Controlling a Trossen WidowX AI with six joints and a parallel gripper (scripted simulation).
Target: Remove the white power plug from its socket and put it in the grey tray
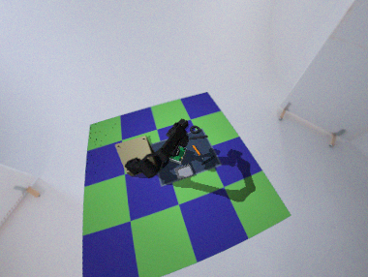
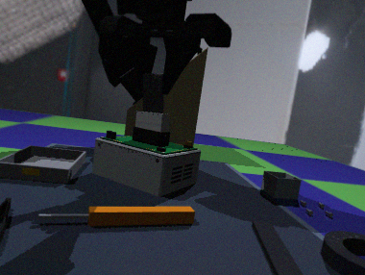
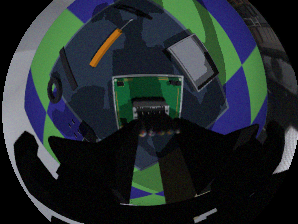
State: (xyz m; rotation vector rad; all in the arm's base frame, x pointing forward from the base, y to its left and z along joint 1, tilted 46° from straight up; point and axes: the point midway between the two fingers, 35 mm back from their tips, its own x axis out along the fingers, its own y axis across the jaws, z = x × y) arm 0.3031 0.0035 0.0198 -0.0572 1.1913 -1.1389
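The white power plug lies 3 cm below my gripper tip. From my gripper tip the other things lie so: black bar: 22 cm ahead, 10 cm to the left, 12 cm below; then dark mat: 5 cm ahead, 12 cm below.
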